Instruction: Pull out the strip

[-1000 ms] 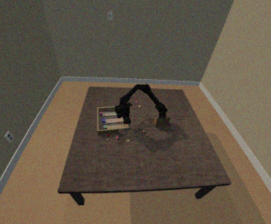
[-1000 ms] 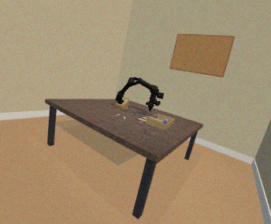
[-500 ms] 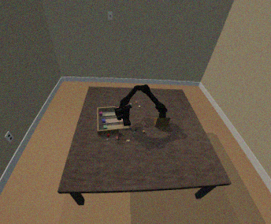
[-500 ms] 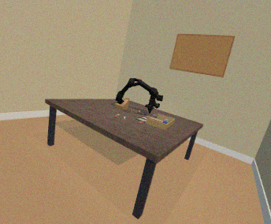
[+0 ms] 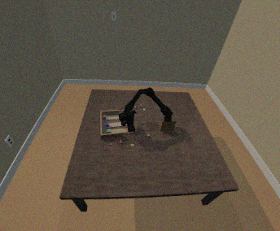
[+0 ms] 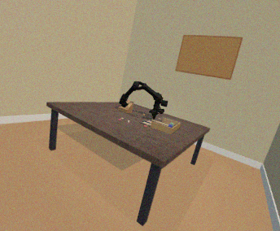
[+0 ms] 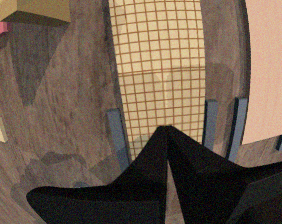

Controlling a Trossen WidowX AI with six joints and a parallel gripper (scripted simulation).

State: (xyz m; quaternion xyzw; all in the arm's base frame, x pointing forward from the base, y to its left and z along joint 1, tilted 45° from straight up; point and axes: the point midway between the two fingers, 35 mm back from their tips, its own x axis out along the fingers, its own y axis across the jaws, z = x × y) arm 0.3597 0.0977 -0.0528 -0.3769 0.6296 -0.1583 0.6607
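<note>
Right now the grey piece is 90 mm behind my gripper tip, 60 mm to the left of it and 10 mm below it.
</note>
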